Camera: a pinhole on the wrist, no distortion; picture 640 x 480 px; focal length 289.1 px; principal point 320.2 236.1 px. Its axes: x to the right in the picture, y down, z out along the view. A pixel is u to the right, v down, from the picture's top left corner.
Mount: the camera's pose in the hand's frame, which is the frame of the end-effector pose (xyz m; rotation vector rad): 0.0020 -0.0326 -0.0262 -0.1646 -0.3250 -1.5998
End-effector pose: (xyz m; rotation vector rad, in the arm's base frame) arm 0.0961 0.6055 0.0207 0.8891 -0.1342 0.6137
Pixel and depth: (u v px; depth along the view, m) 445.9 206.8 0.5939
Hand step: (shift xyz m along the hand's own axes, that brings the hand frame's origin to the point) -0.1283 -0.0944 0.6080
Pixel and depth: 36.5 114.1 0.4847
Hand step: -0.2182 0.5743 0.2674
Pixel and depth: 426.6 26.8 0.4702
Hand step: -0.3903 -0.0435 0.4352
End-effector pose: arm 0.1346 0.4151 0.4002 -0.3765 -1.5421 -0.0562
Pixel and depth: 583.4 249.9 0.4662
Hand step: -0.0443 -0.2940 0.5461
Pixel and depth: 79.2 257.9 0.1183
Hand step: 0.0057 0.0973 0.0570
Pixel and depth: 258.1 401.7 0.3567
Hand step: 0.1765 0.1440 0.3103
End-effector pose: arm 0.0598 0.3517 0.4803 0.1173 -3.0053 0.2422
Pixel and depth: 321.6 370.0 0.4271
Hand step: 0.1588 0.0909 0.4001
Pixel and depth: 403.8 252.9 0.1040
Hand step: -0.0034 -0.0295 0.0820
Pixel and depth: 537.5 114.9 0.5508
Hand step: -0.3032 -0.2511 0.5961
